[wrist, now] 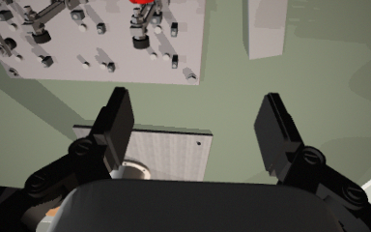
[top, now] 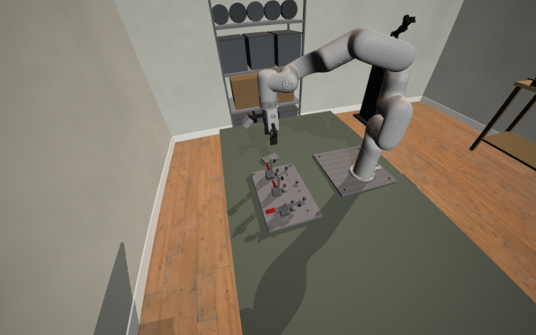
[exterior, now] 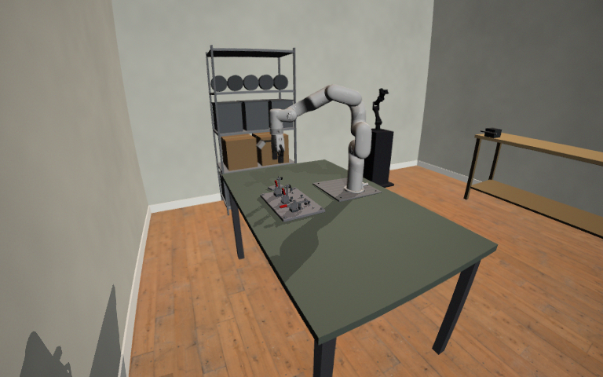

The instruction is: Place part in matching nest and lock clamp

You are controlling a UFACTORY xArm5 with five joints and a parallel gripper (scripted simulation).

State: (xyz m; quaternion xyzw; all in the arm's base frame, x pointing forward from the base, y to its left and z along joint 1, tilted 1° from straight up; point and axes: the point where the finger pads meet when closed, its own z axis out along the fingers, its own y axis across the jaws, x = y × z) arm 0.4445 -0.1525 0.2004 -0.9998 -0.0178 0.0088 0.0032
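Right now the part is 1 cm behind my hand, 10 cm to the right of it and 21 cm below it. The rest, counted from my hand: grey fixture plate: 1 cm behind, 16 cm to the left, 21 cm below.
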